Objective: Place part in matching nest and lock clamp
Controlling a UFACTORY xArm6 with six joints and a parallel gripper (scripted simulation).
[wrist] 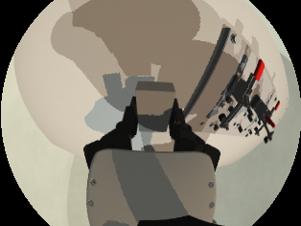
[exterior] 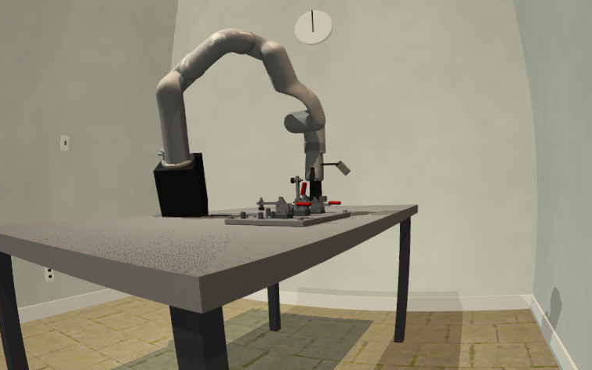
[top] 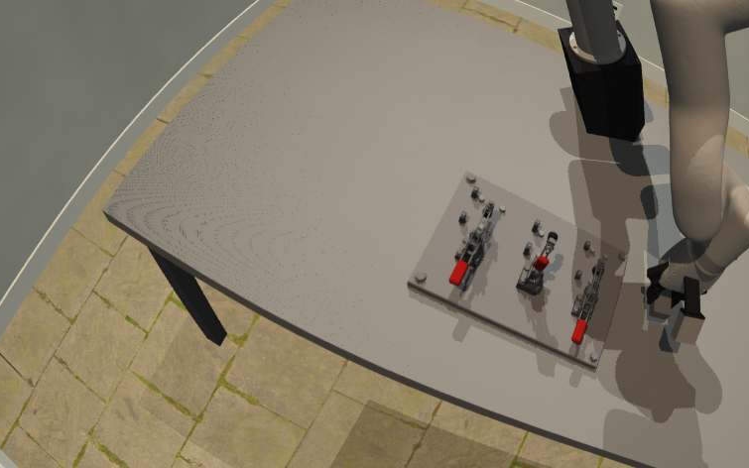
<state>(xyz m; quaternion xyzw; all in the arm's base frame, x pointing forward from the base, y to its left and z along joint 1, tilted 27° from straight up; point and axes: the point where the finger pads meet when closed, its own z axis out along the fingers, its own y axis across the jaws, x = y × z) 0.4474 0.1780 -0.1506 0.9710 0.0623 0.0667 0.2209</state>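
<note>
Right now the fixture plate is 25 cm to the right of my hand, 6 cm below it and 1 cm ahead of it. The rest, counted from my hand: toggle clamp: 37 cm to the right, 2 cm below, 2 cm ahead; then grey part: 1 cm below.
</note>
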